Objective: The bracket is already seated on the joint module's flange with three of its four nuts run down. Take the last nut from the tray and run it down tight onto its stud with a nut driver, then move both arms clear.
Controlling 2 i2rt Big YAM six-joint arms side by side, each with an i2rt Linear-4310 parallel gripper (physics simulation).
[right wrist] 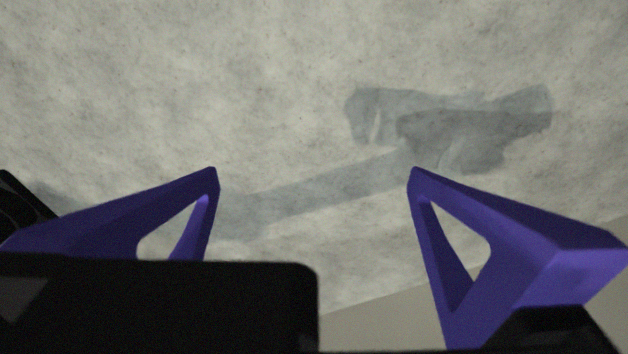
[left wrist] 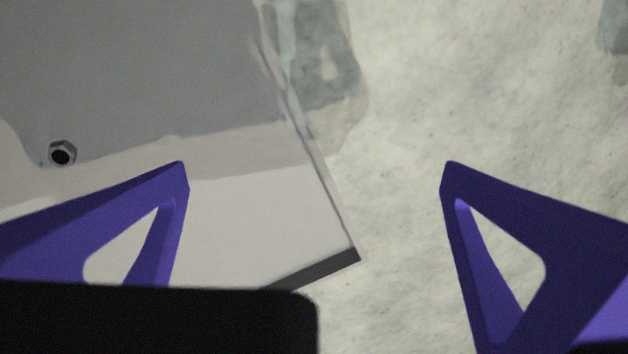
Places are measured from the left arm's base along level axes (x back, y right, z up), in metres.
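Pixels of known places: left gripper, fingertip midpoint: (left wrist: pixel 314 175); right gripper, fingertip midpoint: (right wrist: pixel 313 177); right arm's base at its link origin: (right wrist: pixel 19 199).
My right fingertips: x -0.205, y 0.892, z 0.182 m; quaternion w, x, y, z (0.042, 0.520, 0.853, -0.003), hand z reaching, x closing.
Observation:
Ahead of a thing's pixels: the offset from my right fingertips to its top centre. "spot": to the spot under its first point. Level surfaces: height alone.
A small grey hex nut @(dx -0.081, dy -0.670, dz -0.173 m) (left wrist: pixel 62 153) with a dark hole lies on the pale tray @(spot: dx -0.064, dy -0.758, dz -0.178 m) (left wrist: pixel 250 215) at the left of the left wrist view, in the shaded part near a shadow's edge. My left gripper (left wrist: pixel 314 175) is open and empty, with its fingertips apart on either side of the tray's right edge; the nut is beyond the left finger, not between the fingers. My right gripper (right wrist: pixel 313 177) is open and empty above the table. The bracket, the joint module and the nut driver do not show in either view.
The mottled light table top @(dz -0.182 m) (left wrist: pixel 475 110) (right wrist: pixel 200 100) lies right of the tray and under the right gripper. The tray has a raised edge and a dark strip at its near corner. Arm shadows fall on both. The table's edge crosses the lower right of the right wrist view.

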